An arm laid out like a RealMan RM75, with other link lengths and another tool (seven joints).
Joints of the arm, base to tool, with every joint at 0 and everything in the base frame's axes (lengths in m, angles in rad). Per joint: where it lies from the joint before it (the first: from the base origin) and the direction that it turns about. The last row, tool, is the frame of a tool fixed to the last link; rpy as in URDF.
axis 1: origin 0 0 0.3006 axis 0 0 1
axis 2: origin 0 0 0 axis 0 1 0
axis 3: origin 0 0 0.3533 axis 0 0 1
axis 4: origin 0 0 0 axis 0 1 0
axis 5: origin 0 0 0.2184 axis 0 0 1
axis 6: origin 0 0 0 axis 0 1 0
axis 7: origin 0 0 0.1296 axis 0 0 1
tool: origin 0.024 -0.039 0.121 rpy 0.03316 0 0.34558
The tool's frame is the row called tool.
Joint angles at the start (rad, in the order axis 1, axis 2, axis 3, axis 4, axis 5, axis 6, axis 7): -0.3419 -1.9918 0.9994 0.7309 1.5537 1.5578 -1.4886
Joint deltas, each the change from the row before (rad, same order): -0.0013 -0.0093 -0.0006 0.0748 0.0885 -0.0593 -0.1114; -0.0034 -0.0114 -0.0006 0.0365 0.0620 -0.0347 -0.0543; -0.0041 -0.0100 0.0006 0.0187 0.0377 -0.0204 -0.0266; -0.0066 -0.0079 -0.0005 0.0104 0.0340 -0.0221 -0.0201; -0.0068 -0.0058 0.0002 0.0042 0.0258 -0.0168 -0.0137; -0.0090 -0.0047 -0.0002 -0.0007 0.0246 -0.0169 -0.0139; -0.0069 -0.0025 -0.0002 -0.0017 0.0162 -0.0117 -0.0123; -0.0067 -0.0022 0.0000 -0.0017 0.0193 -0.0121 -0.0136
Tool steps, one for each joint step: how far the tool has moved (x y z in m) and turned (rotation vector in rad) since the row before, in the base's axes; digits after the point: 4 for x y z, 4 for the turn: -0.0107 0.0097 -0.0060 -0.0275 0.0717 0.0694; -0.0064 0.0047 -0.0067 -0.0137 0.0466 0.0373; -0.0024 0.0027 -0.0056 -0.0073 0.0270 0.0174; -0.0030 0.0037 -0.0046 -0.0030 0.0259 0.0166; -0.0021 0.0029 -0.0040 -0.0033 0.0194 0.0118; -0.0022 0.0033 -0.0040 -0.0040 0.0175 0.0133; -0.0016 0.0025 -0.0025 -0.0031 0.0105 0.0115; -0.0025 0.0022 -0.0026 -0.0042 0.0133 0.0130
